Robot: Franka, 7 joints.
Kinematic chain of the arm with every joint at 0, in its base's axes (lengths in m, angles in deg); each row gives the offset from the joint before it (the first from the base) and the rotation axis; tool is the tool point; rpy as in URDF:
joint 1: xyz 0 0 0.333 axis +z
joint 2: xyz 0 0 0 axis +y
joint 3: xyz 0 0 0.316 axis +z
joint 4: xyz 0.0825 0 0 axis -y
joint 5: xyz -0.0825 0 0.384 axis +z
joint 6: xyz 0 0 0 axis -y
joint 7: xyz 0.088 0 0 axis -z
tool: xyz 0 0 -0.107 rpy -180 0 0
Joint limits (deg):
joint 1: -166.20..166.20
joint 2: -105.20..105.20
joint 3: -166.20..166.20
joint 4: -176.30..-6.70
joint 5: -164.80..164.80
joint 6: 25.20..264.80
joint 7: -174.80..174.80
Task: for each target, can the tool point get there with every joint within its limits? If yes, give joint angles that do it. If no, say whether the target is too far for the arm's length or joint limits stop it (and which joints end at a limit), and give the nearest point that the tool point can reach.
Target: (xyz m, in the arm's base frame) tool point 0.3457 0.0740 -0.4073
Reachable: no: joint limits stop it (at a limit: joint 2) | nearest point 0.3397 0.0727 -0.3569 | short by 0.051 m
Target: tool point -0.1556 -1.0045 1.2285
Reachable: no: too far | nearest point -0.0985 -0.6361 0.9001 | short by 0.497 m
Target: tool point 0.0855 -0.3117 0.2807
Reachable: yes | joints -97.56 8.29 0.27 -149.05 64.00 53.81 146.28
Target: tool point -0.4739 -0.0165 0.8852
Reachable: yes | joints -131.01 30.35 -70.97 -60.61 -125.07 45.92 -131.55
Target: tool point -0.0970 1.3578 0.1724
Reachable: no: too far | nearest point -0.0607 0.8498 0.2325 | short by 0.513 m
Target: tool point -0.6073 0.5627 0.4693
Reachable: yes | joints -12.94 -73.80 100.74 -52.11 13.49 156.07 8.49
